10 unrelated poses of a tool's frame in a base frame.
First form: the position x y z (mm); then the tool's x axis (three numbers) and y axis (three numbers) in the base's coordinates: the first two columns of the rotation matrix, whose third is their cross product.
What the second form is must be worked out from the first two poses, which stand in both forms.
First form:
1: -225 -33 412 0.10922 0.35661 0.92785 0.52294 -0.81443 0.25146
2: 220 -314 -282 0.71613 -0.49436 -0.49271 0.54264 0.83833 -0.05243
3: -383 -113 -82 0.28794 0.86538 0.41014 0.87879 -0.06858 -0.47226
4: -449 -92 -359 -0.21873 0.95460 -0.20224 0.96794 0.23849 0.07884
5: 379 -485 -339 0.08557 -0.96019 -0.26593 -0.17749 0.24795 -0.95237
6: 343 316 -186 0.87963 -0.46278 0.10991 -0.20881 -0.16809 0.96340
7: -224 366 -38 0.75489 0.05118 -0.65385 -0.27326 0.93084 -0.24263
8: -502 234 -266 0.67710 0.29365 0.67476 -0.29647 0.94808 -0.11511
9: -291 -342 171 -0.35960 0.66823 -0.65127 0.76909 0.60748 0.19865
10: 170 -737 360 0.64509 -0.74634 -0.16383 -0.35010 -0.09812 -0.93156
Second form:
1: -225 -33 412 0.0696 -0.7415 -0.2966 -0.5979
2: 220 -314 -282 0.9251 0.0479 0.2518 -0.2802
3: -383 -113 -82 0.3313 -0.7309 -0.5966 -0.0101
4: -449 -92 -359 0.1044 0.6162 0.7800 -0.0319
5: 379 -485 -339 0.5441 -0.4967 0.5726 -0.3596
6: 343 316 -186 0.6056 0.7570 -0.2218 -0.1048
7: -224 366 -38 0.9223 -0.1638 0.3389 0.0879
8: -502 234 -266 0.9157 0.0019 -0.3681 0.1611
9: -291 -342 171 0.3590 0.4374 0.8215 -0.0702
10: 170 -737 360 0.5528 -0.7190 0.3812 -0.1792
